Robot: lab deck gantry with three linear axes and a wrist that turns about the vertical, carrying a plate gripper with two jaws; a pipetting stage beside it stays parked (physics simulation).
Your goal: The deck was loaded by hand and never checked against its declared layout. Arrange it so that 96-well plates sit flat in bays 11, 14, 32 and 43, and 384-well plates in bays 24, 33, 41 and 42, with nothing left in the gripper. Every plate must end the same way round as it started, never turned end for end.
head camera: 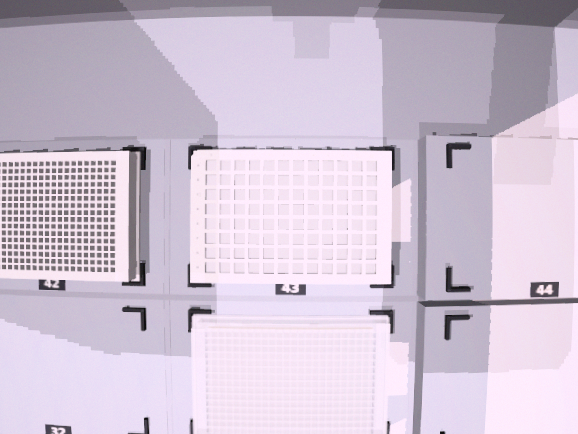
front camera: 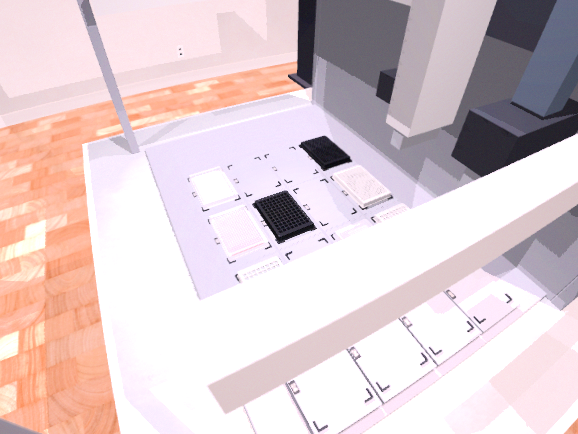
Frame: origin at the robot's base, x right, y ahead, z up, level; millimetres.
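Where they show: robot's base, origin of the base link: [front camera: 188,179].
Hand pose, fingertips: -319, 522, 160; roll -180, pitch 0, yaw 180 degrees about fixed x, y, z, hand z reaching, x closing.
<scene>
Things, the pixels of their top centre, and the offset from my fingertips, as dx, dy, dz. "spot": a spot on its surface instead.
- white 384-well plate, middle of its top: [head camera: 37,215] [front camera: 361,182] -45, -294, -145
- white 96-well plate, middle of its top: [head camera: 290,216] -45, -130, -145
- pale fine-grid plate, middle of its top: [head camera: 290,387] [front camera: 368,244] +62, -130, -145
- black fine-grid plate, middle of its top: [front camera: 324,149] -45, -458, -145
- black 96-well plate, middle of its top: [front camera: 283,211] +169, -294, -145
- overexposed white plate, middle of its top: [front camera: 212,184] +276, -458, -145
- white fine-grid plate, middle of its top: [front camera: 237,228] +276, -294, -145
- partly hidden white plate, middle of its top: [front camera: 272,288] +276, -130, -145
- Bay 44, surface spot: [head camera: 457,220] spot: -43, -26, -145
In the head view, a white 384-well plate [head camera: 60,215] lies in bay 42 and a white 96-well plate [head camera: 291,217] lies in bay 43. A pale fine-grid plate [head camera: 290,380], cut by the lower edge, lies in bay 33. In the front view, a black fine-grid plate [front camera: 325,151] lies at the back right and a white one [front camera: 362,186] beside it. A black 96-well plate [front camera: 284,215] lies mid-deck. At the left are an overexposed white plate [front camera: 214,187], a white fine-grid plate [front camera: 237,231] and a partly hidden white plate [front camera: 260,270]. The gripper's jaws are hidden behind the front beam.
The front beam [front camera: 400,280] hides much of the deck. A blue column with a dark block [front camera: 500,132] stands at the right. A pale column [front camera: 425,65] hangs beside it. Bay 44 [head camera: 457,220] shows in part, with no plate on that part.
</scene>
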